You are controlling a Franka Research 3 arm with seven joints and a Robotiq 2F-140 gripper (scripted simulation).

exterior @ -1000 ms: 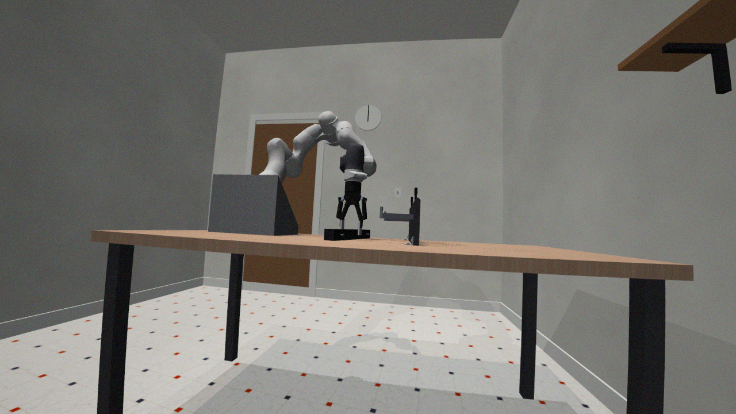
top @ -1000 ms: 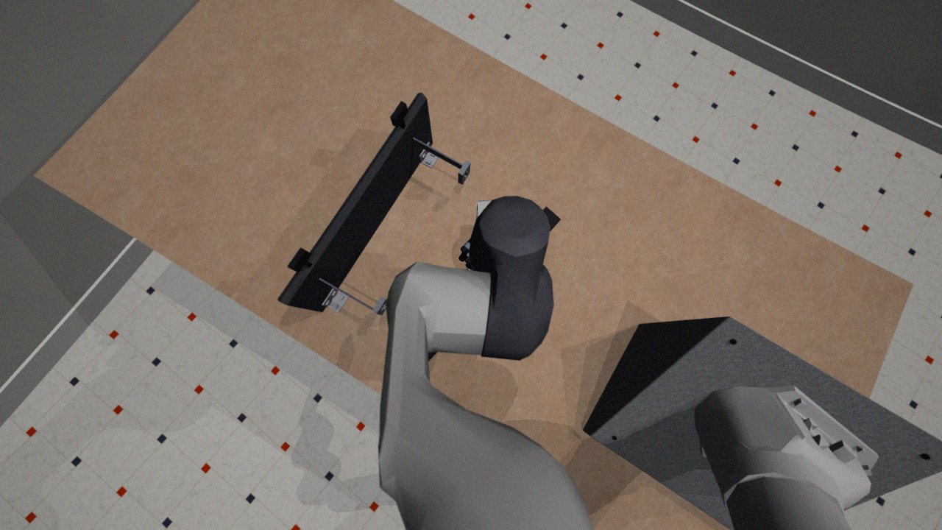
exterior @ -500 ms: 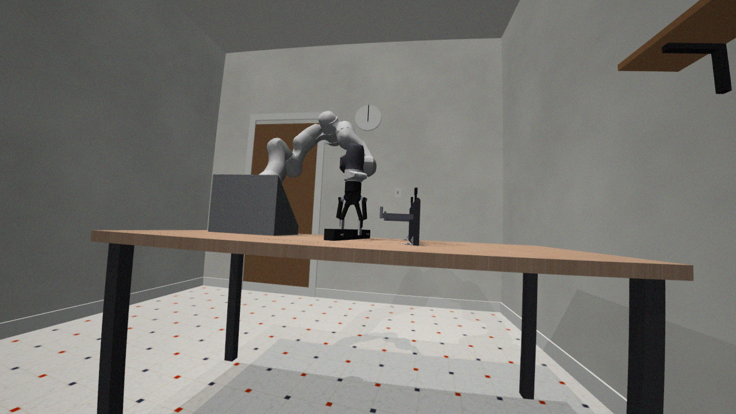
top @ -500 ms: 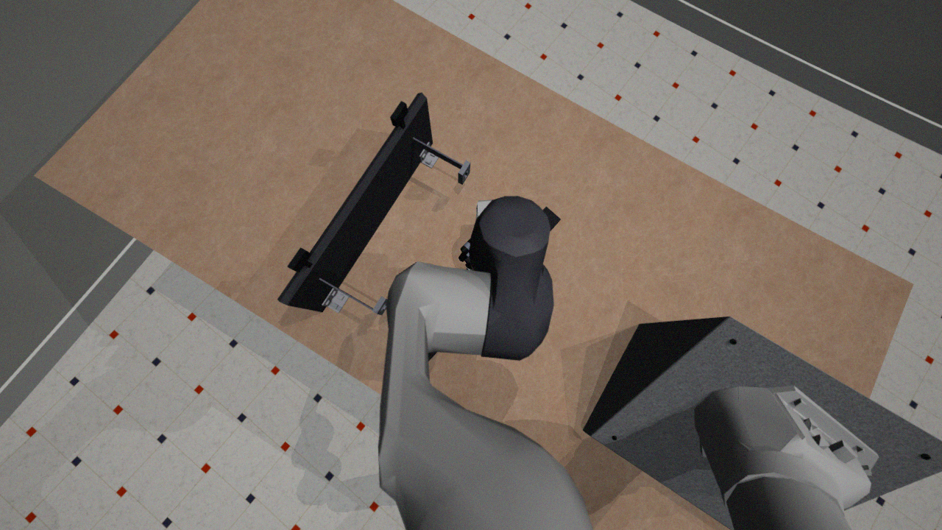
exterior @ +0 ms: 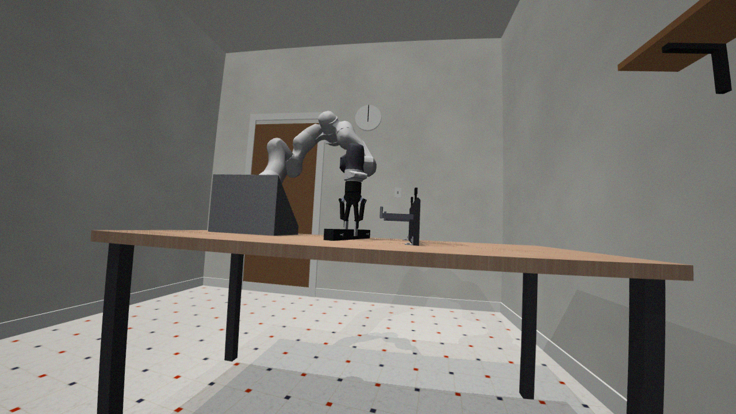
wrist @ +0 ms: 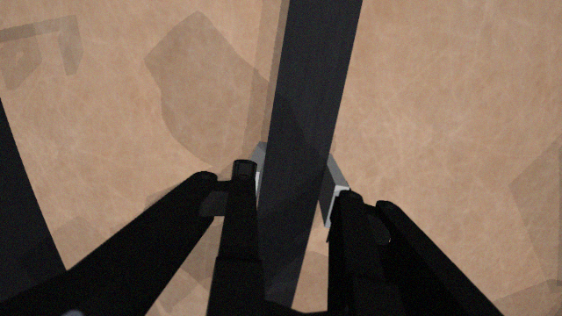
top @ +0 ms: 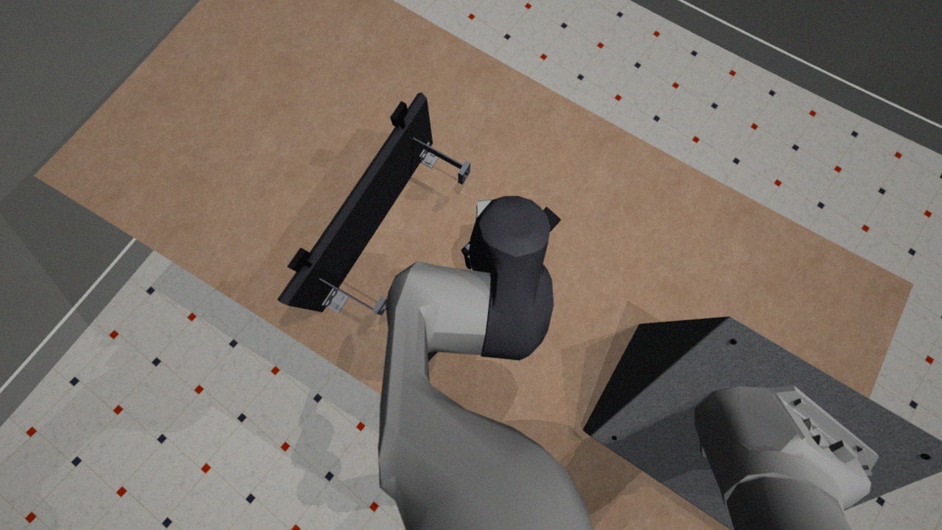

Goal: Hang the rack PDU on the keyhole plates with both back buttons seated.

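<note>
Right now my hand is 2 cm short of the rack PDU, 2 cm above it and 1 cm to the left of it. The rest, counted from my hand: dark upright board 28 cm ahead, 4 cm above.
</note>
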